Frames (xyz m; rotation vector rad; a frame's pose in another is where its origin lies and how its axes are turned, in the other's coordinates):
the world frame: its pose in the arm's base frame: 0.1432 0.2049 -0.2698 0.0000 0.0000 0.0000
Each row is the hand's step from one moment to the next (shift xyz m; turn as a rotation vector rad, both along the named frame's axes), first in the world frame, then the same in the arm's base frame.
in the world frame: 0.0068 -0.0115 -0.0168 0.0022 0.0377 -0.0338
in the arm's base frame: 0.0068 -0.0115 -0.0168 0.0022 0.0377 -0.0338
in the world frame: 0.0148 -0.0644 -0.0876 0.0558 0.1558 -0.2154
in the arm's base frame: 0.0148 -0.0644 -0.0876 0.0558 0.1558 -0.2154
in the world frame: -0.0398 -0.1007 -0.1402 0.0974 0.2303 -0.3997
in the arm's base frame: -0.0398 -0.1007 -0.1402 0.0974 0.2303 -0.3997
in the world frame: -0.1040 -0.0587 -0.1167 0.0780 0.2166 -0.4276
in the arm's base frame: -0.1040 -0.0587 -0.1167 0.0780 0.2166 -0.4276
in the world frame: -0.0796 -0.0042 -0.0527 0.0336 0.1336 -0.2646
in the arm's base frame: -0.0796 -0.0042 -0.0527 0.0336 0.1336 -0.2646
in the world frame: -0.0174 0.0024 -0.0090 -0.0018 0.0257 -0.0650
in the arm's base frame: -0.0174 0.0024 -0.0090 -0.0018 0.0257 -0.0650
